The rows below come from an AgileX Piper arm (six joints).
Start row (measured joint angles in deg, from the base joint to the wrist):
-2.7, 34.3, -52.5, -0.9, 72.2, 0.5
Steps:
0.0, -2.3, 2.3, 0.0, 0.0, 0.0
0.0, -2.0, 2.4, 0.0, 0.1, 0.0
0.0, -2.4, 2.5, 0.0, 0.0, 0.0
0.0, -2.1, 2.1, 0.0, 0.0, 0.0
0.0, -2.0, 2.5, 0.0, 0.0, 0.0
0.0, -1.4, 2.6, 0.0, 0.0, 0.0
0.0, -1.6, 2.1, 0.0, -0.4, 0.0
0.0, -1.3, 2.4, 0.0, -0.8, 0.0
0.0, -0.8, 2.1, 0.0, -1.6, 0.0
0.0, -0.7, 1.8, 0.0, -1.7, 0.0
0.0, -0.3, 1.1, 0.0, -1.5, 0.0
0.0, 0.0, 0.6, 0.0, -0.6, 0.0
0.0, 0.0, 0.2, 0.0, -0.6, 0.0
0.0, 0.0, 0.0, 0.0, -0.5, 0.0
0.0, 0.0, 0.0, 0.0, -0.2, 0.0
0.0, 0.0, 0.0, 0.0, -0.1, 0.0
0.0, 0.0, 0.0, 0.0, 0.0, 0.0
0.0, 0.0, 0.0, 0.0, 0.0, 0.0
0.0, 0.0, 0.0, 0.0, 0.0, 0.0
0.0, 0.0, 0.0, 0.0, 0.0, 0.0
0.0, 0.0, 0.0, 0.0, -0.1, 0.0
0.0, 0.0, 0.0, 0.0, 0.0, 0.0
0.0, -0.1, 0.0, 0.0, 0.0, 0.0
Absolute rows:
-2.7, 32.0, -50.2, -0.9, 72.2, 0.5
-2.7, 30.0, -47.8, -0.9, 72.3, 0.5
-2.7, 27.6, -45.3, -0.9, 72.3, 0.5
-2.7, 25.5, -43.2, -0.9, 72.3, 0.5
-2.7, 23.5, -40.7, -0.9, 72.3, 0.5
-2.7, 22.1, -38.1, -0.9, 72.3, 0.5
-2.7, 20.5, -36.0, -0.9, 71.9, 0.5
-2.7, 19.2, -33.6, -0.9, 71.1, 0.5
-2.7, 18.4, -31.5, -0.9, 69.5, 0.5
-2.7, 17.7, -29.7, -0.9, 67.8, 0.5
-2.7, 17.4, -28.6, -0.9, 66.3, 0.5
-2.7, 17.4, -28.0, -0.9, 65.7, 0.5
-2.7, 17.4, -27.8, -0.9, 65.1, 0.5
-2.7, 17.4, -27.8, -0.9, 64.6, 0.5
-2.7, 17.4, -27.8, -0.9, 64.4, 0.5
-2.7, 17.4, -27.8, -0.9, 64.3, 0.5
-2.7, 17.4, -27.8, -0.9, 64.3, 0.5
-2.7, 17.4, -27.8, -0.9, 64.3, 0.5
-2.7, 17.4, -27.8, -0.9, 64.3, 0.5
-2.7, 17.4, -27.8, -0.9, 64.3, 0.5
-2.7, 17.4, -27.8, -0.9, 64.2, 0.5
-2.7, 17.4, -27.8, -0.9, 64.2, 0.5
-2.7, 17.3, -27.8, -0.9, 64.2, 0.5

